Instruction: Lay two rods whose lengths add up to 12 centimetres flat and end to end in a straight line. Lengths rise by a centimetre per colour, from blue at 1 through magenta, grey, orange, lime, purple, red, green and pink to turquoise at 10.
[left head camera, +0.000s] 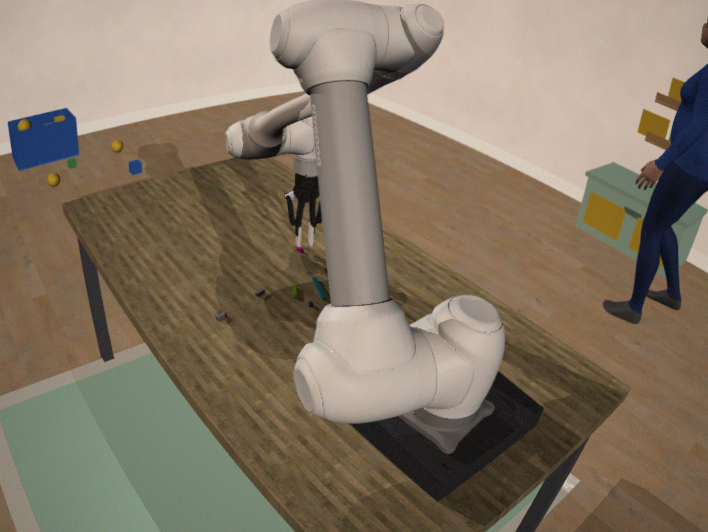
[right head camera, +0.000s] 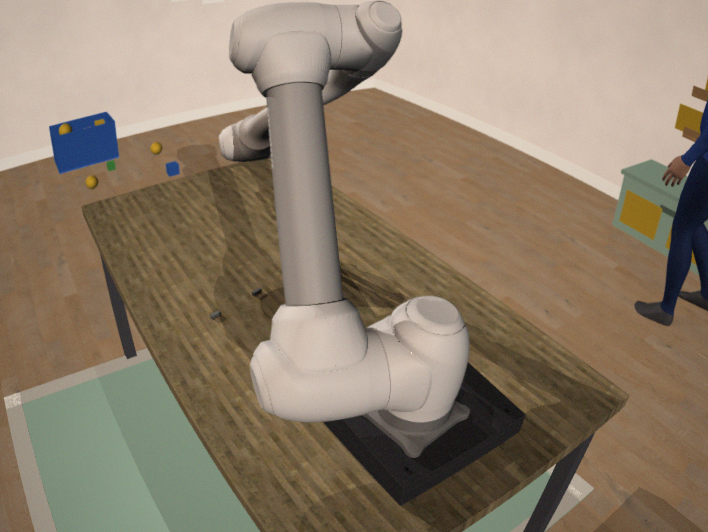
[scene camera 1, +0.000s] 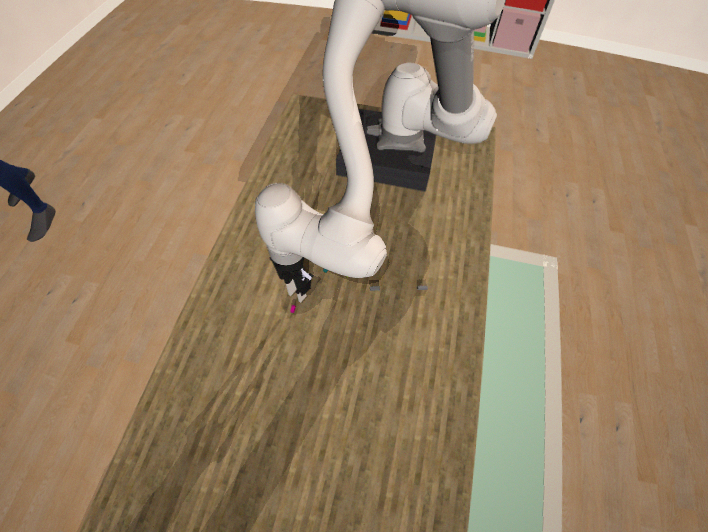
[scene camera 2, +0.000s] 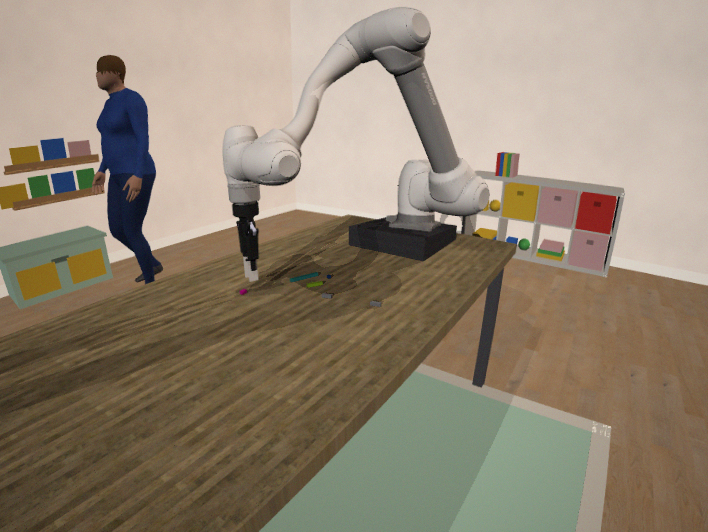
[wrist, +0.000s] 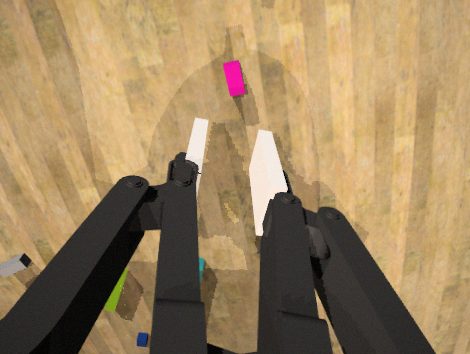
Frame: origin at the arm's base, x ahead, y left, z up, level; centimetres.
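Seen in the pictures: gripper, between the fingertips: (left head camera: 304, 244) (scene camera 1: 297, 295) (scene camera 2: 251, 278) (wrist: 229, 145); arm's base, origin of its link: (left head camera: 439, 408) (right head camera: 411, 411) (scene camera 1: 400, 136) (scene camera 2: 415, 225).
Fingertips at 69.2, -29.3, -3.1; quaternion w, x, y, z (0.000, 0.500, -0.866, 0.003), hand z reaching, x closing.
Offsets run from my fingertips to a thing's top centre, as dx, dy, dz.
The magenta rod @[+2.9, -1.4, -3.1] (left head camera: 299, 249) (scene camera 1: 293, 308) (scene camera 2: 243, 291) (wrist: 234, 78) lies on the table, apart from the other rods. My gripper (left head camera: 304, 244) (scene camera 1: 295, 297) (scene camera 2: 250, 278) (wrist: 229, 145) is partly open and empty, low over the table beside the magenta rod, which lies beyond its fingertips in the wrist view. The turquoise rod @[-15.3, +9.0, -3.1] (left head camera: 319, 288) (scene camera 1: 325, 270) (scene camera 2: 304, 277) (wrist: 201, 269) lies flat nearer the arm's base; a finger hides most of it in the wrist view. The arm hides the magenta and turquoise rods in the right head view.
A lime rod @[-11.8, +15.2, -3.1] (left head camera: 294, 290) (scene camera 2: 315, 284) (wrist: 116, 291) and a small blue rod @[-19.2, +16.1, -3.1] (left head camera: 310, 303) (scene camera 2: 329, 276) (wrist: 142, 339) lie near the turquoise one. Two grey pieces @[-6.2, +22.8, -3.1] (right head camera: 256, 291) @[-7.7, +37.7, -3.1] (right head camera: 215, 314) lie farther off. A person (scene camera 2: 125, 131) stands beyond the table.
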